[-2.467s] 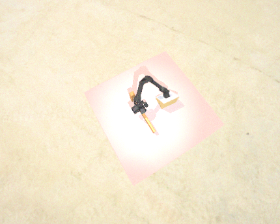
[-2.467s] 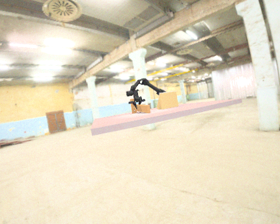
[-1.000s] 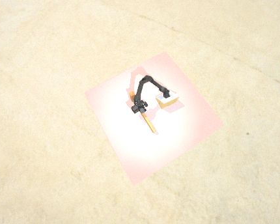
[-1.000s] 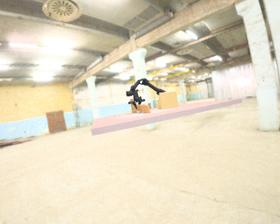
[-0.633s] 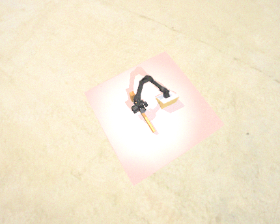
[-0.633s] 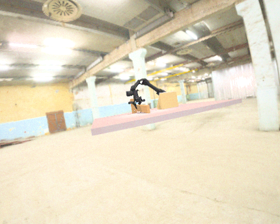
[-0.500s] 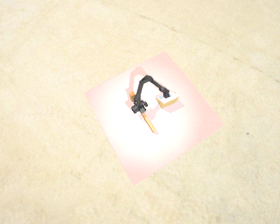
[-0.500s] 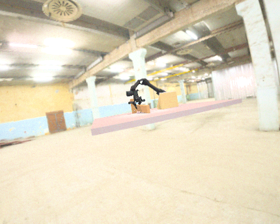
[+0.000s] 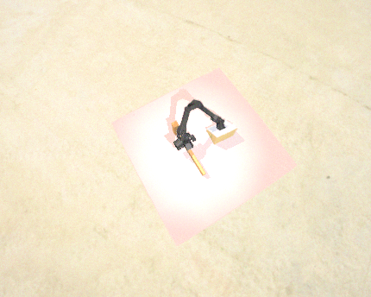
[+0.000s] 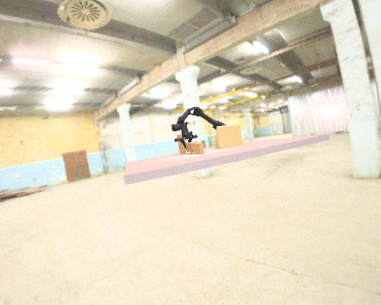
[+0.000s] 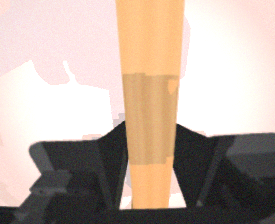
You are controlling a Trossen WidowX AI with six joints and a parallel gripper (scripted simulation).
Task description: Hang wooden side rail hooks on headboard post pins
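Now: the headboard post 2 cm ahead of my gripper tip, 17 cm to the right of it and 4 cm above it.
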